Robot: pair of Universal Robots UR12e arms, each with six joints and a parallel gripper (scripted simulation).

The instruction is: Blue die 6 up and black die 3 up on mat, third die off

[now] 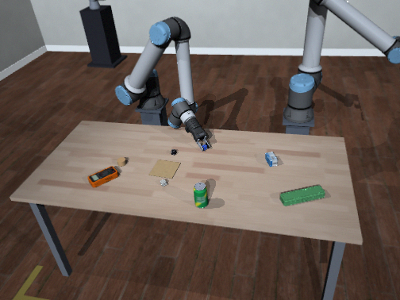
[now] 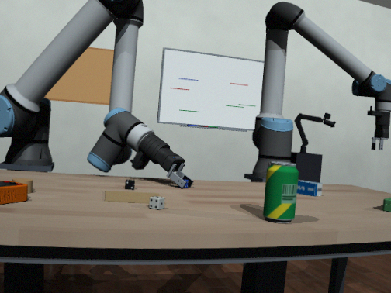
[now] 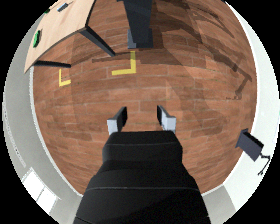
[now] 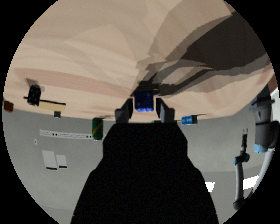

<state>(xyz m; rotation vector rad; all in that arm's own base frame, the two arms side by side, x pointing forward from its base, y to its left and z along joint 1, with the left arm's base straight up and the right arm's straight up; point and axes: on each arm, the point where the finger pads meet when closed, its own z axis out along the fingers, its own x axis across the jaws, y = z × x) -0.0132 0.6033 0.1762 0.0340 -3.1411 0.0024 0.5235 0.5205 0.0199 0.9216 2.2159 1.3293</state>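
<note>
My right gripper is now 1 cm above the blue die. From my right hand the other things lie so: black die 17 cm to the right, 8 cm ahead, 1 cm below; white die 35 cm ahead, 13 cm to the right, 1 cm below; tan mat 23 cm ahead, 17 cm to the right, 2 cm below.
</note>
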